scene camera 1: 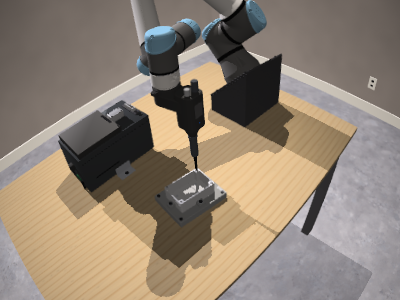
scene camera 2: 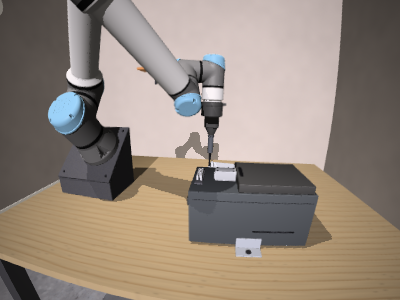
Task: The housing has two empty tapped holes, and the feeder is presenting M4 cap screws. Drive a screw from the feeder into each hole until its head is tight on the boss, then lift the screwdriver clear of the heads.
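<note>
The light grey housing [scene camera 1: 190,203] is an open box on a dark grey base plate [scene camera 1: 187,216] in scene camera 1. In scene camera 2 a strip of the housing [scene camera 2: 223,164] shows behind the feeder. My screwdriver [scene camera 1: 196,169] [scene camera 2: 210,164] is upright, its thin bit tip at the housing's far corner boss. Whether the tip touches a screw head there is too small to tell. The near corner boss [scene camera 1: 181,201] shows as a small spot, and I cannot tell whether it holds a screw. The feeder [scene camera 1: 117,155] [scene camera 2: 250,217] is a dark box with a light metal part on top; no single screw can be made out.
The arm's dark wedge-shaped base [scene camera 1: 262,92] [scene camera 2: 90,184] stands on the wooden table [scene camera 1: 300,135] [scene camera 2: 125,230]. A small metal bracket [scene camera 1: 122,171] [scene camera 2: 242,245] with a hole sticks out at the feeder's foot. The feeder stands to the left of the housing in scene camera 1.
</note>
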